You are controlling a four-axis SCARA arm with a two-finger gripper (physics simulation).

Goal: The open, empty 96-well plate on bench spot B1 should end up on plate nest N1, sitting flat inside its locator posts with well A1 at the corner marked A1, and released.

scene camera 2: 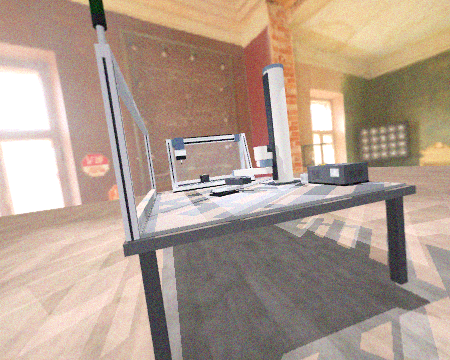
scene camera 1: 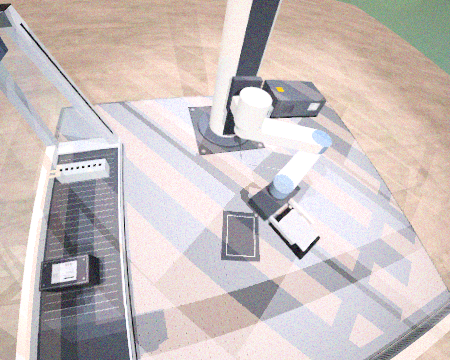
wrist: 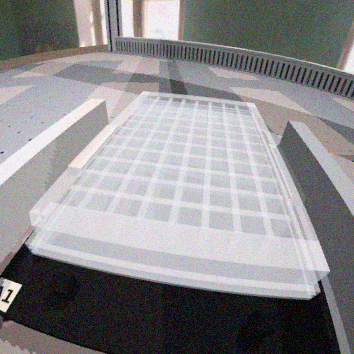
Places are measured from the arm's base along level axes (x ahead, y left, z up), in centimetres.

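Pixels of known places: gripper, fingertip midpoint: (scene camera 2: 221,189) (scene camera 1: 303,233) (wrist: 192,123); arm's base at its link origin: (scene camera 2: 284,183) (scene camera 1: 224,128).
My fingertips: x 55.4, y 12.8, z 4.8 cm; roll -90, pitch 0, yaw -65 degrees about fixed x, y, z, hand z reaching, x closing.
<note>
Ahead of a thing's pixels: the offset from my fingertips to its middle. "*": to the spot under its first point. Level surfaces: height alone.
The clear, open 96-well plate {dx -1.9, dy -0.9, dz -0.3 cm} (scene camera 1: 298,228) (wrist: 190,165) is level between the two long fingers of my gripper (scene camera 1: 296,229) (wrist: 192,123), which is shut on its long sides. The plate is over the black plate nest N1 {* dx +5.3, dy -2.3, dz -0.9 cm} (scene camera 1: 301,252) (wrist: 145,310), whose near strip shows in the wrist view. A white A1 label is at the nest's near left corner there. The gap between plate and nest, if any, cannot be judged, and the locator posts are mostly hidden. The plate's own A1 well cannot be made out. The nest also shows small and dark in scene camera 2 (scene camera 2: 224,192).
A dark mat with a white outline {dz -3.3 cm} (scene camera 1: 241,212) lies left of the nest. A dark track (scene camera 1: 82,220) at the left carries a white block {* dx -33.6, dy -68.5, dz +5.9 cm} (scene camera 1: 82,170) and a black box {* dx -2.1, dy -69.0, dz +8.5 cm} (scene camera 1: 69,272). A grey control box (scene camera 1: 295,98) (scene camera 2: 337,173) stands beside the arm's column (scene camera 1: 231,65) (scene camera 2: 281,125).
</note>
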